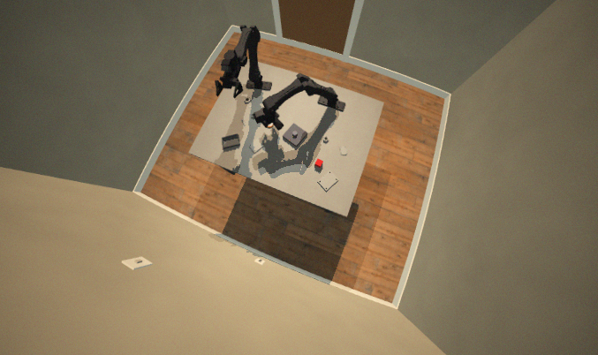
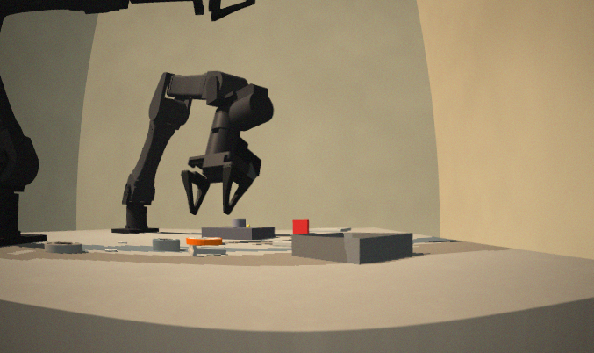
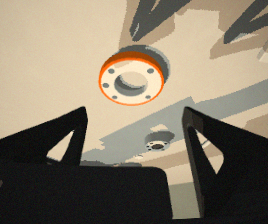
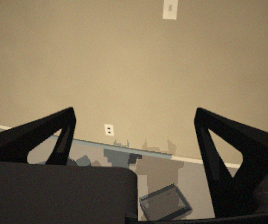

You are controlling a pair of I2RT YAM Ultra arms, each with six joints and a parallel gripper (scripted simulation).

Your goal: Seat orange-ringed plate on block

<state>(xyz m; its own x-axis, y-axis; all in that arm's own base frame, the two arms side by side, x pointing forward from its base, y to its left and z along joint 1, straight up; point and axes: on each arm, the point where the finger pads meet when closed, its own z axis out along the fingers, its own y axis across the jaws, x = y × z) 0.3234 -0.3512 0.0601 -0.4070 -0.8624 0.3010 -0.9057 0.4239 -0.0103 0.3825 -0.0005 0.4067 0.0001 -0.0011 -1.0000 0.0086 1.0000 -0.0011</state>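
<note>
Right now my left hand is 60 mm above the orange-ringed plate, 10 mm to the left of it and 10 mm past it. From my left hand the other things lie so: red cube: 410 mm to the left, 180 mm ahead, 40 mm below; grey block: 180 mm to the left, 60 mm ahead, 40 mm below; grey tray: 230 mm to the right, 200 mm ahead, 50 mm below.
</note>
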